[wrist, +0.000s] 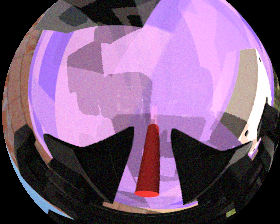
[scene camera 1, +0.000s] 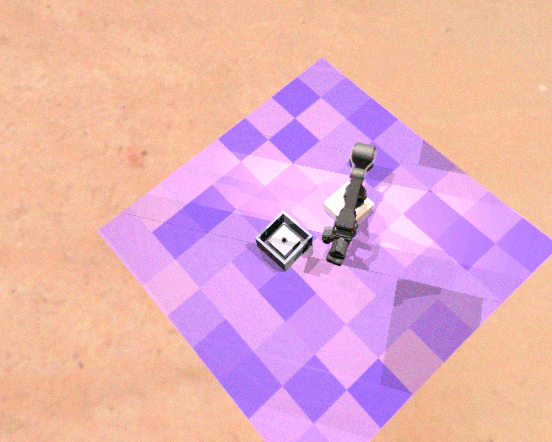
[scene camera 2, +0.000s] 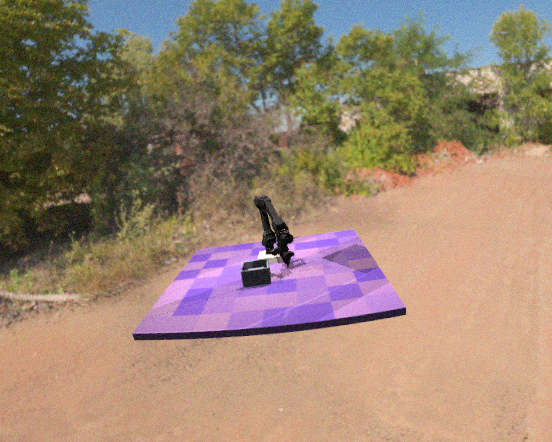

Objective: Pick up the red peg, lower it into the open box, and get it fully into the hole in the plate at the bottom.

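Note:
A grey box (scene camera 1: 283, 219) and a red peg (wrist: 148, 181) can be seen, together with the gripper (wrist: 152, 132).

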